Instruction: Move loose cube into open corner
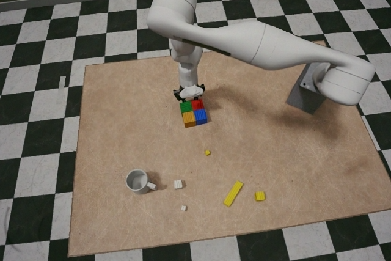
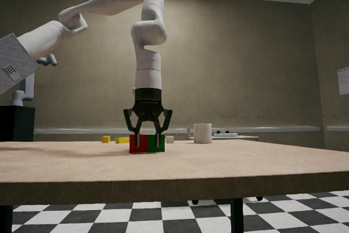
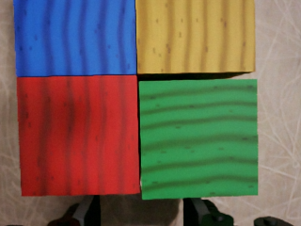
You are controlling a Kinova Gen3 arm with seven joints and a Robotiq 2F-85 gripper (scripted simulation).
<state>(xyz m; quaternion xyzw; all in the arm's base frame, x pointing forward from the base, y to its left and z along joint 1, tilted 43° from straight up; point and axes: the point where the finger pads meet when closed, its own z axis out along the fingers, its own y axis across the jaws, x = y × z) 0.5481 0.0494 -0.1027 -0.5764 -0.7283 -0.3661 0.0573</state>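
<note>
The green cube is 50 mm to the left of my hand, 10 mm below it and 10 mm ahead of it. From my hand the other things lie so: red cube (40 mm behind, 30 mm to the left, 10 mm below); blue cube (80 mm to the left, 60 mm behind, 10 mm below); orange cube (100 mm to the left, 10 mm below, 10 mm behind).
</note>
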